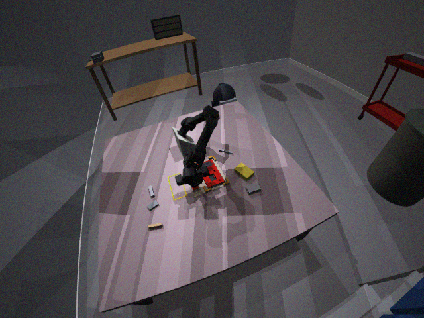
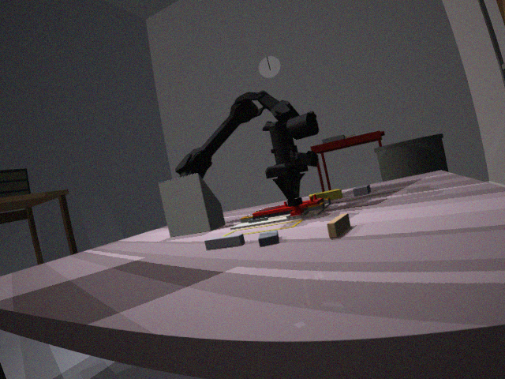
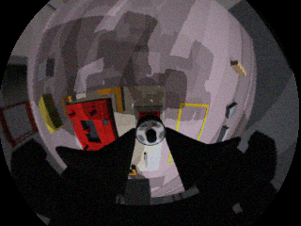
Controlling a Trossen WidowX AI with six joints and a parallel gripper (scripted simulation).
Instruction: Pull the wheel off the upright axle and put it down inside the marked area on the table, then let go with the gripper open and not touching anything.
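The upright axle lies 1 cm below my gripper tip. The rest, counted from my gripper tip: yellow block 32 cm to the left, 3 cm below, 1 cm behind; wheel right at my gripper tip; wooden block 26 cm to the right, 18 cm ahead, 3 cm below.
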